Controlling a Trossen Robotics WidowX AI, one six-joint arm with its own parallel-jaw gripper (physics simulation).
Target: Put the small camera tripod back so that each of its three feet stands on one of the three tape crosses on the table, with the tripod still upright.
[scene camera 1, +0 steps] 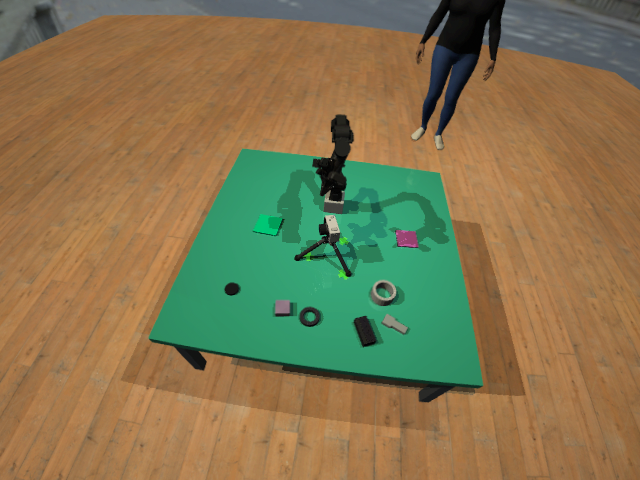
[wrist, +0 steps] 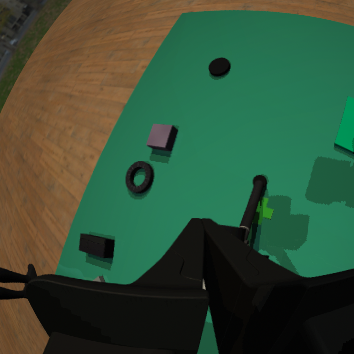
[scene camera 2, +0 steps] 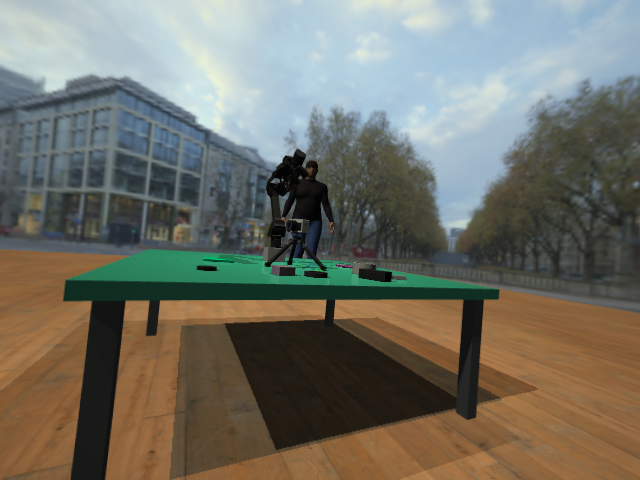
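The small tripod stands upright on the green table, carrying a grey camera. Three bright green tape crosses lie by its feet. The left foot stands a little beyond its cross. The front foot stands just beside its cross. The rear cross lies by the third leg, whose foot is hard to see. My gripper is shut and empty, raised high above the tripod.
A green pad, a magenta pad, a tape roll, a black disc, a purple block, a black ring, a black box and a grey piece lie around. A person stands behind the table.
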